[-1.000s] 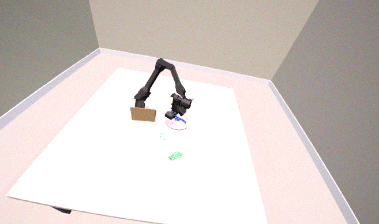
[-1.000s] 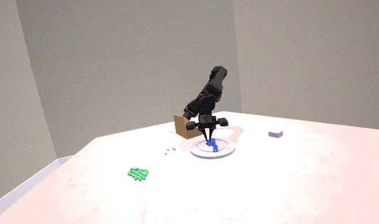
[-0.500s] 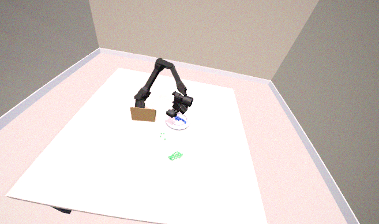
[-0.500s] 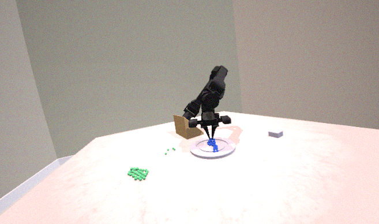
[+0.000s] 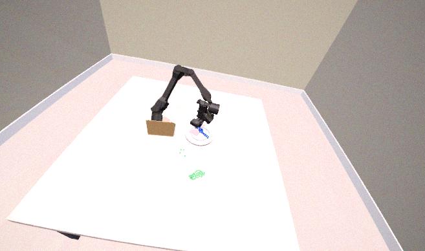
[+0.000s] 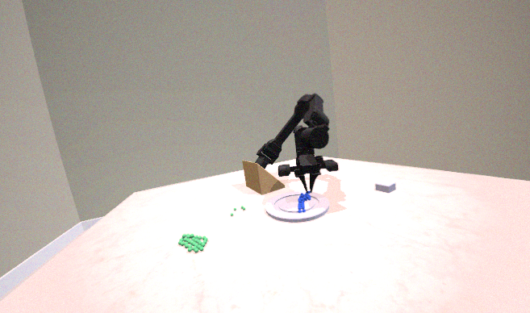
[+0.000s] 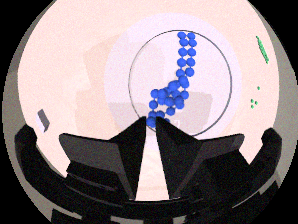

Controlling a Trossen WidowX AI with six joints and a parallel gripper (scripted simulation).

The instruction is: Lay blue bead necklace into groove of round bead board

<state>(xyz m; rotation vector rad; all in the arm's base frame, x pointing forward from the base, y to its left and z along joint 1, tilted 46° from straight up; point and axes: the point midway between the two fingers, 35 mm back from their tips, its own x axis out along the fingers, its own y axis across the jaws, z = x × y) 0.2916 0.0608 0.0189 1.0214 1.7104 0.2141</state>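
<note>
The round white bead board lies 60 mm to the right of my gripper tip and 20 mm below it. From my gripper tip the other things lie so: small grey block: 240 mm to the left, 110 mm ahead, 20 mm below.
</note>
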